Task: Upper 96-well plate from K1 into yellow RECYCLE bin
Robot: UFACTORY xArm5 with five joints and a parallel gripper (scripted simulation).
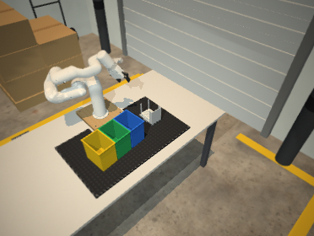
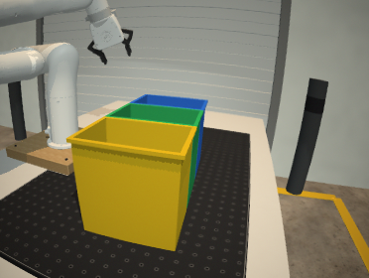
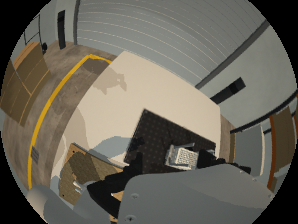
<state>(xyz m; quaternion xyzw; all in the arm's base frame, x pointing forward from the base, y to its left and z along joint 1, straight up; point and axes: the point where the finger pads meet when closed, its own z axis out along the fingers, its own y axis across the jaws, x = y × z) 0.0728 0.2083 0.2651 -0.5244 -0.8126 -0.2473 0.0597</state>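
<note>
My gripper is now 240 mm above the 96-well plate, 220 mm short of it and 70 mm to the right of it. From my hand the other things lie so: yellow bin: 430 mm to the right, 310 mm ahead, 200 mm below; green bin: 300 mm to the right, 290 mm ahead, 200 mm below; blue bin: 270 mm ahead, 200 mm below, 170 mm to the right.
</note>
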